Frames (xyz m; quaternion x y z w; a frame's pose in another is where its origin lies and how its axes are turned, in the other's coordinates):
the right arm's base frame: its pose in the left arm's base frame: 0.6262 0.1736 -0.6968 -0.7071 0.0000 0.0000 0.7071
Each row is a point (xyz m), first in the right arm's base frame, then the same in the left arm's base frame.
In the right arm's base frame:
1: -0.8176 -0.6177 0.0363
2: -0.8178 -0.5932 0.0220
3: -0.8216 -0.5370 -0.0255
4: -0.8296 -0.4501 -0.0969
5: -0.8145 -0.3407 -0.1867
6: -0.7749 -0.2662 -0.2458
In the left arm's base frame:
1: -0.1914 0.2099 -0.0791
2: -0.1916 0.1956 -0.1036
3: -0.1954 0.1481 -0.1598
4: -0.2034 0.0767 -0.2467
5: -0.1883 -0.0131 -0.3561
6: -0.1487 -0.0722 -0.4306

